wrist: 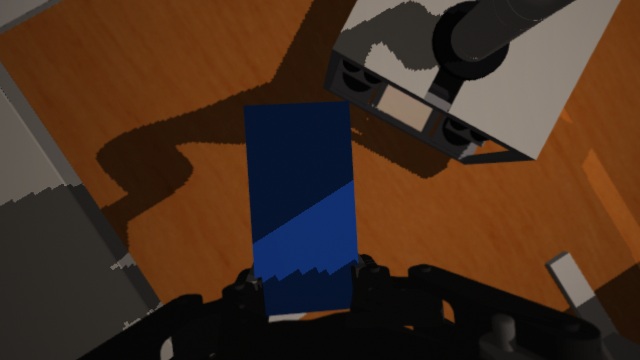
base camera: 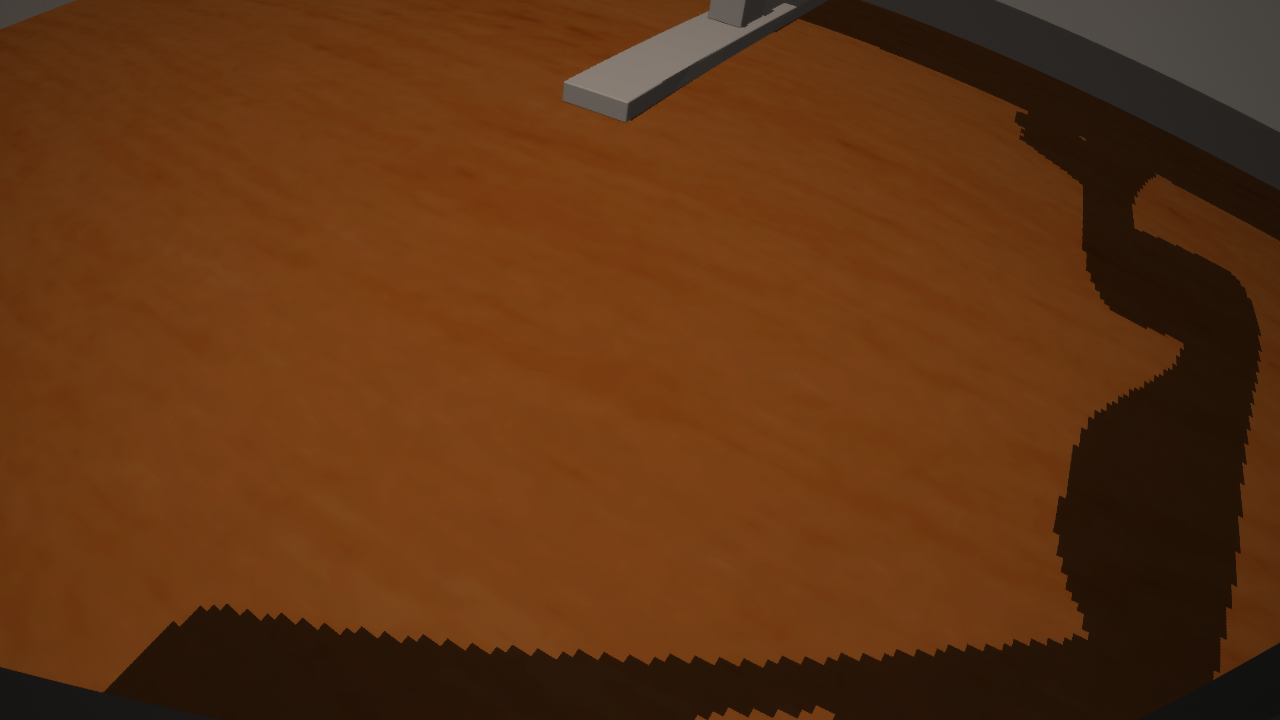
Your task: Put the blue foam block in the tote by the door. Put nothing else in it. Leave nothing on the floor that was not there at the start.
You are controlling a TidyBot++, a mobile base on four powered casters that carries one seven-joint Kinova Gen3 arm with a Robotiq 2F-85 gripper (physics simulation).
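Places are measured from the arm's base along level axes (x ahead, y left, z up), in metres.
Where they show: gripper, fingertip midpoint: [wrist: 307, 270]; arm's base, origin of the base link: [wrist: 472, 39].
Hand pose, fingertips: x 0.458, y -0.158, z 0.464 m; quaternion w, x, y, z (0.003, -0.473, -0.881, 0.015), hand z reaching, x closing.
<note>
Things, the pixels of their top centre, and the offset from my fingertips. "spot": a spot on its surface instead. Level surfaces: height alone.
- blue foam block, middle of its top: [wrist: 303, 208] 0.032 m back, 0.019 m right, 0.034 m up
- pale surface with a raised edge, its level: 0.141 m down
- pale flat foot, surface spot: [base camera: 662, 71] spot: 0.400 m ahead, 0.092 m left, 0.836 m down
- wooden floor, its level: 0.861 m down
The blue foam block [wrist: 302, 200] is held between the two black fingers of my gripper [wrist: 307, 270] in the wrist view. Its near end lies between the fingertips and the rest extends up the view, partly in shadow. The gripper is shut on it, and the block is held above the wooden floor. Neither the gripper nor the block shows in the base camera view. The tote does not show in either view.
The white-topped mobile base [wrist: 520, 95] is at the upper right of the wrist view. A pale surface with a raised edge [wrist: 30, 150] is at the left. A pale flat foot [base camera: 662, 71] with an upright stands on the wooden floor [base camera: 537, 358], near a wall at the upper right.
</note>
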